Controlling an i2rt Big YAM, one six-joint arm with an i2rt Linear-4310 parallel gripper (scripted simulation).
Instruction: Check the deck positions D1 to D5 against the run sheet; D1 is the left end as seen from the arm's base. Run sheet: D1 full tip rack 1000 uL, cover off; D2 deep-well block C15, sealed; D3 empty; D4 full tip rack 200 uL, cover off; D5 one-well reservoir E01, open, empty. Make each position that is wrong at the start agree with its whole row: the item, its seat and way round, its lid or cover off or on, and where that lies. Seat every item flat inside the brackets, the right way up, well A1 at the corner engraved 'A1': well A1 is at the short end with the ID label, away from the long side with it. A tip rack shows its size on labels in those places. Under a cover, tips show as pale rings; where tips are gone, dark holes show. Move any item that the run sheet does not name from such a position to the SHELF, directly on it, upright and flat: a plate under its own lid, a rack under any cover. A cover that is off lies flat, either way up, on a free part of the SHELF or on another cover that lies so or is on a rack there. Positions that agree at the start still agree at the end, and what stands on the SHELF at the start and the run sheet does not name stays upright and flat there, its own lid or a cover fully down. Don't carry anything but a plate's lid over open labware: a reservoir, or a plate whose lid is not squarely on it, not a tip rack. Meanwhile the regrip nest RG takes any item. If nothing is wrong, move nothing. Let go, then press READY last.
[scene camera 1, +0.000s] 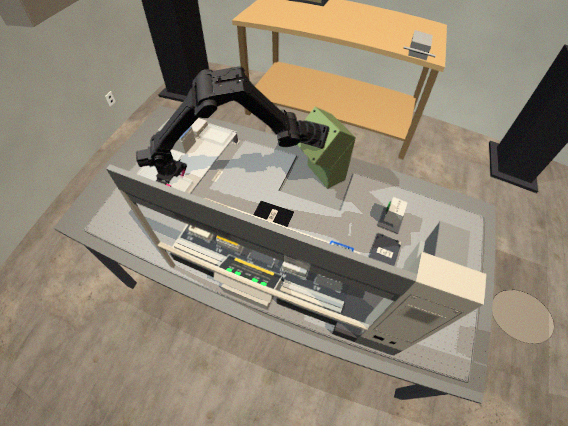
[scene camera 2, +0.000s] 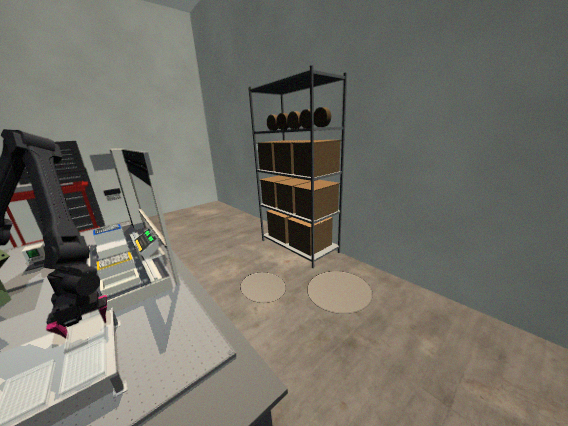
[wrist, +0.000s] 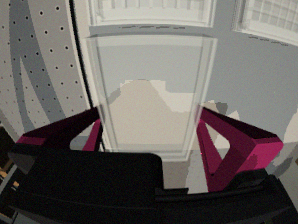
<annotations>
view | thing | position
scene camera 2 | clear tip-rack cover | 91, 328
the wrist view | my gripper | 149, 110
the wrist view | clear tip-rack cover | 149, 88
</annotations>
